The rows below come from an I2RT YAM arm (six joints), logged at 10 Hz.
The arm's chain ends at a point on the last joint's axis. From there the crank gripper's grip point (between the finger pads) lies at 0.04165 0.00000 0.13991 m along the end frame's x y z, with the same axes.
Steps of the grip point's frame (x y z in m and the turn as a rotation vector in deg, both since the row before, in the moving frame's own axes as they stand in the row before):
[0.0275 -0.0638 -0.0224 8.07 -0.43 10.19]
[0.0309 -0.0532 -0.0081 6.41 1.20 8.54]
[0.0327 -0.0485 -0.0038 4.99 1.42 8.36]
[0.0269 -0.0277 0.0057 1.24 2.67 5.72]
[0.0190 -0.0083 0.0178 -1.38 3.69 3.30]
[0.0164 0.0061 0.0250 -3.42 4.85 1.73]
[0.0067 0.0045 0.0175 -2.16 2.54 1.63]
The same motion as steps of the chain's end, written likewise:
[0.0275 -0.0515 -0.0218 8.07 -0.43 10.19]
[0.0273 -0.0441 -0.0067 6.41 1.20 8.54]
[0.0288 -0.0427 -0.0025 4.99 1.42 8.36]
[0.0205 -0.0292 0.0078 1.24 2.67 5.72]
[0.0103 -0.0143 0.0208 -1.38 3.69 3.30]
[0.0049 -0.0036 0.0293 -3.42 4.85 1.73]
[0.0006 -0.0020 0.0196 -2.16 2.54 1.63]

